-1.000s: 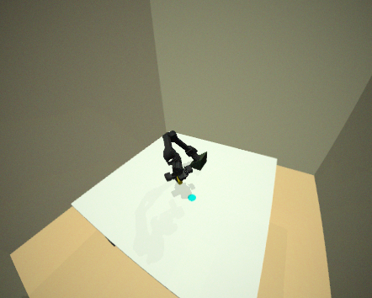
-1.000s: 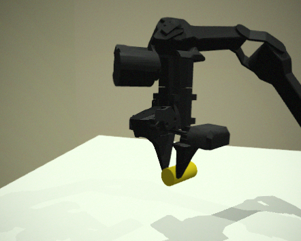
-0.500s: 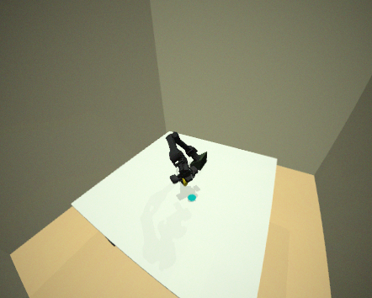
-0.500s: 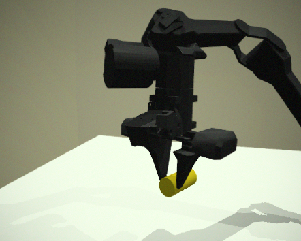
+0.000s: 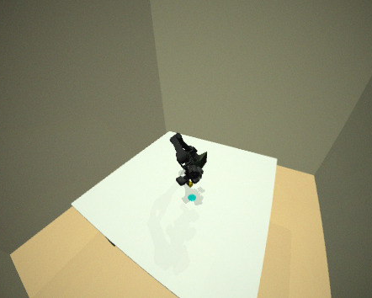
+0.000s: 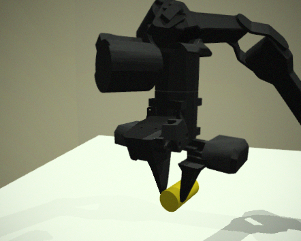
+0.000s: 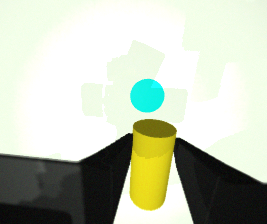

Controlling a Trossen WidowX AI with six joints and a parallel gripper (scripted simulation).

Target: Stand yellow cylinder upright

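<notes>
Right now my gripper tip is 10 mm to the right of the cyan circle and 140 mm above it. Also, from my gripper tip: yellow tall cylinder 10 mm behind, 20 mm to the right.
</notes>
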